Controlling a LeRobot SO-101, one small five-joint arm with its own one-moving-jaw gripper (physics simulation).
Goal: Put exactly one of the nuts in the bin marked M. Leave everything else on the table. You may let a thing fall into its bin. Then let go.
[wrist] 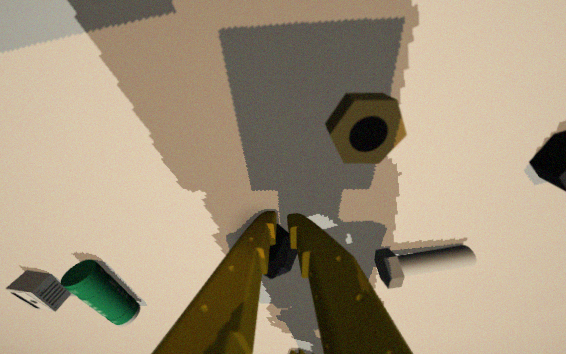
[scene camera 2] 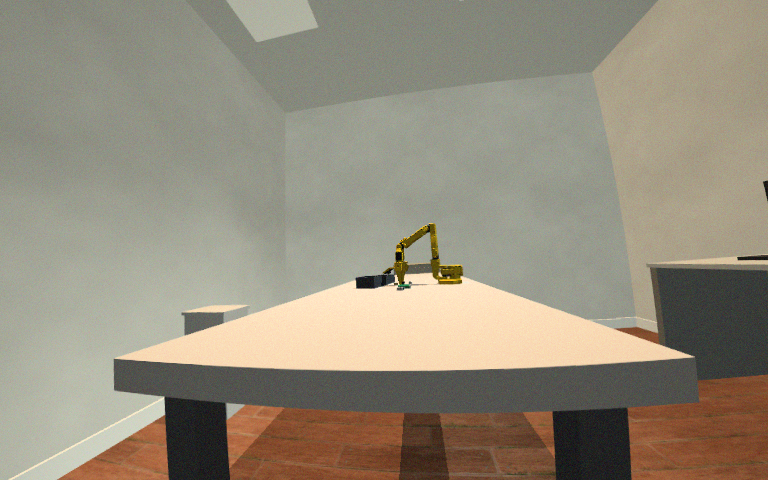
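Seen in the pictures: end effector, tool point: [wrist: 275, 223] [scene camera 2: 400, 284]; arm's base, origin of the base link: [scene camera 2: 445, 283].
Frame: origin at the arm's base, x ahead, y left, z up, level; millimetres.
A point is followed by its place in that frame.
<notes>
My gripper [scene camera 2: 400, 281] [wrist: 282, 218] @(x 183, y -21, z 5 mm) points down close to the table, its jaws nearly together with a small black six-sided nut [wrist: 283, 254] @(x 176, y -21, z 13 mm) pressed between them. A larger brass nut [wrist: 341, 145] @(x 207, y -49, z 8 mm) lies beyond the tips, up and to the right in the wrist view. Part of another black nut [wrist: 551, 161] @(x 179, y -104, z 4 mm) shows at that view's right edge. Dark bins [scene camera 2: 368, 281] @(x 308, y 49, z 29 mm) stand left of the gripper in the scene view; the letter M cannot be read.
A bolt [wrist: 435, 258] @(x 145, y -74, z 6 mm) lies right of the jaws. A green cylinder [wrist: 102, 292] @(x 169, y 84, z 10 mm) and a small grey block [wrist: 40, 290] @(x 178, y 128, z 8 mm) lie to the left. The bare table top [scene camera 2: 396, 333] @(x 149, y 625, z 0 mm) reaches toward the scene camera.
</notes>
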